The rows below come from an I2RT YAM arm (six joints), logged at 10 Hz.
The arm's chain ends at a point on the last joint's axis. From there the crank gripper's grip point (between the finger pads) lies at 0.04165 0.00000 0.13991 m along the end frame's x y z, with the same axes.
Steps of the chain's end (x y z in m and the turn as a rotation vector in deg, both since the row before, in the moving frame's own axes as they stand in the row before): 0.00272, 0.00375, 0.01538, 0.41, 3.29, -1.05; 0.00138, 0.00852, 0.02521, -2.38, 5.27, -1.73; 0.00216, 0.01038, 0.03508, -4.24, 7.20, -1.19; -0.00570, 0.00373, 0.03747, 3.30, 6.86, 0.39; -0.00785, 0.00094, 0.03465, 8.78, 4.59, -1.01; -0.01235, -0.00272, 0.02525, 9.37, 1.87, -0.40; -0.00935, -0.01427, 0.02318, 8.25, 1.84, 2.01; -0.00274, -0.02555, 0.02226, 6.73, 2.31, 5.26; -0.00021, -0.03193, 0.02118, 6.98, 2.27, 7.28
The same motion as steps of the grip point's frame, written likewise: 0.01066, 0.00192, 0.01275, 0.41, 3.29, -1.05; 0.01412, 0.01279, 0.02070, -2.38, 5.27, -1.73; 0.01945, 0.01946, 0.02841, -4.24, 7.20, -1.19; 0.01073, -0.00382, 0.03127, 3.30, 6.86, 0.39; 0.00297, -0.02097, 0.02919, 8.78, 4.59, -1.01; -0.00791, -0.02569, 0.02193, 9.37, 1.87, -0.40; -0.00457, -0.03271, 0.02043, 8.25, 1.84, 2.01; 0.00342, -0.03775, 0.01973, 6.73, 2.31, 5.26; 0.00602, -0.04317, 0.01872, 6.98, 2.27, 7.28
